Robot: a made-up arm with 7 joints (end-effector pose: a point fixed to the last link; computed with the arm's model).
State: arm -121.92 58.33 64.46 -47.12 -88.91 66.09 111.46
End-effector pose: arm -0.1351 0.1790 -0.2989 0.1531 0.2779 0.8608 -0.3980
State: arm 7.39 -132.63 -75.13 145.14 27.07 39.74 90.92
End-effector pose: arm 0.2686 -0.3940 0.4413 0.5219 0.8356 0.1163 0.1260
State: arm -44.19 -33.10 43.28 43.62 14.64 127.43 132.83
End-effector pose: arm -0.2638 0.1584 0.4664 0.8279 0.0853 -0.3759 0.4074
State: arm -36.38 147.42 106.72 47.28 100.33 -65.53 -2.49
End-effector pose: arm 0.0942 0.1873 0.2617 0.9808 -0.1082 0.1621 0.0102
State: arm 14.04 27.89 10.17 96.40 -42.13 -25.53 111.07
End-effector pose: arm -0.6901 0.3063 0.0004 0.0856 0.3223 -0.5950 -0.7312
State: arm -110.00 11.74 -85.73 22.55 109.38 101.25 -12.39
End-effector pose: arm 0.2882 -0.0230 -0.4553 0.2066 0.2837 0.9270 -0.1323
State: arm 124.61 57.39 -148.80 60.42 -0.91 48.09 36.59
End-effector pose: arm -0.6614 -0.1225 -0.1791 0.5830 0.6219 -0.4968 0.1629
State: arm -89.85 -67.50 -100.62 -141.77 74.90 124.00 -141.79
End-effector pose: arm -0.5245 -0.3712 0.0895 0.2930 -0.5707 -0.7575 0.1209
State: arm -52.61 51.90 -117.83 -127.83 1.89 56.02 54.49
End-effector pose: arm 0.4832 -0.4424 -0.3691 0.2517 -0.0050 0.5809 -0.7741
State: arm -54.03 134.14 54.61 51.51 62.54 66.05 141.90
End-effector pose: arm -0.2216 0.0292 -0.2484 0.3682 0.1405 -0.8989 0.1915
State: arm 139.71 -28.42 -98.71 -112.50 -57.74 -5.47 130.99
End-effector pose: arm 0.2271 0.7799 -0.0019 0.6535 -0.2907 0.4526 0.5325
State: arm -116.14 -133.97 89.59 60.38 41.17 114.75 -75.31
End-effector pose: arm 0.4842 -0.3413 -0.1886 0.4900 0.6700 -0.0838 0.5513
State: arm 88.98 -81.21 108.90 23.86 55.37 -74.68 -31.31
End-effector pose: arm -0.1886 -0.0914 -0.0531 0.2282 0.8891 0.2605 0.2993
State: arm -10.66 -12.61 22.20 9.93 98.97 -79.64 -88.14
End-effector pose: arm 0.0253 -0.1472 0.0017 0.2406 0.7573 0.0249 0.6067
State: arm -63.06 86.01 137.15 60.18 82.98 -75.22 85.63
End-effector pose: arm 0.1671 0.1675 0.1764 0.4973 -0.2239 0.5775 0.6075
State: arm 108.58 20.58 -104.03 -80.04 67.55 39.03 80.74
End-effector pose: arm 0.2264 0.2348 -0.6450 0.2223 -0.9454 0.0259 -0.2369
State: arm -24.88 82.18 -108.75 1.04 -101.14 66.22 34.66
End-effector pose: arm -0.0232 0.3977 -0.3405 0.6755 -0.1180 -0.5880 0.4289
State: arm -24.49 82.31 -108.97 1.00 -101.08 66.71 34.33
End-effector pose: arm -0.0235 0.3965 -0.3406 0.6744 -0.1118 -0.5900 0.4296
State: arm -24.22 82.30 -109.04 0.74 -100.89 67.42 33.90
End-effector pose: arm -0.0231 0.3928 -0.3429 0.6719 -0.1049 -0.5925 0.4319
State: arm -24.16 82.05 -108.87 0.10 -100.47 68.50 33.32
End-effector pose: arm -0.0210 0.3848 -0.3489 0.6670 -0.0971 -0.5957 0.4368
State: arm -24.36 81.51 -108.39 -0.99 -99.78 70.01 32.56
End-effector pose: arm -0.0170 0.3717 -0.3590 0.6593 -0.0880 -0.5995 0.4452
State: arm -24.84 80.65 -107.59 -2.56 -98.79 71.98 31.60
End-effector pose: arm -0.0105 0.3528 -0.3730 0.6486 -0.0773 -0.6035 0.4573
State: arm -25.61 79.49 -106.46 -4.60 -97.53 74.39 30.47
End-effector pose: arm -0.0015 0.3282 -0.3900 0.6350 -0.0648 -0.6068 0.4736
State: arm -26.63 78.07 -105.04 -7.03 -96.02 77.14 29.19
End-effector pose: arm 0.0099 0.2988 -0.4085 0.6192 -0.0503 -0.6088 0.4934
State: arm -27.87 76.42 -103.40 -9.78 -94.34 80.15 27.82
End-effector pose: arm 0.0235 0.2654 -0.4270 0.6018 -0.0342 -0.6083 0.5164
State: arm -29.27 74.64 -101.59 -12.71 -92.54 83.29 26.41
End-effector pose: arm 0.0386 0.2300 -0.4440 0.5837 -0.0163 -0.6050 0.5413
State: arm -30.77 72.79 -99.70 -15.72 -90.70 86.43 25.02
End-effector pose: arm 0.0546 0.1944 -0.4588 0.5656 0.0026 -0.5987 0.5671
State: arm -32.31 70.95 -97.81 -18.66 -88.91 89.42 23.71
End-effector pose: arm 0.0703 0.1604 -0.4708 0.5485 0.0216 -0.5899 0.5922
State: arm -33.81 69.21 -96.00 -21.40 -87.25 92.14 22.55
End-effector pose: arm 0.0848 0.1299 -0.4799 0.5330 0.0397 -0.5795 0.6152
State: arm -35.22 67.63 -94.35 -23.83 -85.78 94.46 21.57
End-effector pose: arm 0.0974 0.1038 -0.4867 0.5199 0.0559 -0.5686 0.6351
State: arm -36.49 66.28 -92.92 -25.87 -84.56 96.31 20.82
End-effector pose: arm 0.1074 0.0829 -0.4915 0.5092 0.0691 -0.5585 0.6512
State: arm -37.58 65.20 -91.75 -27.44 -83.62 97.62 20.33
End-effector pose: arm 0.1143 0.0672 -0.4948 0.5014 0.0786 -0.5504 0.6630
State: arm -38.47 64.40 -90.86 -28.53 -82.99 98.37 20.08
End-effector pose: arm 0.1181 0.0565 -0.4971 0.4966 0.0839 -0.5447 0.6705
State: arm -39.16 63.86 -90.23 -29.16 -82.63 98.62 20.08
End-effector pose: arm 0.1189 0.0500 -0.4986 0.4944 0.0854 -0.5417 0.6744
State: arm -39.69 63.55 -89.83 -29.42 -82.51 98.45 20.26
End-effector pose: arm 0.1176 0.0471 -0.4996 0.4943 0.0834 -0.5410 0.6752
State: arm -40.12 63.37 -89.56 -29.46 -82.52 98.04 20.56
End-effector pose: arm 0.1149 0.0462 -0.5002 0.4955 0.0793 -0.5417 0.6744
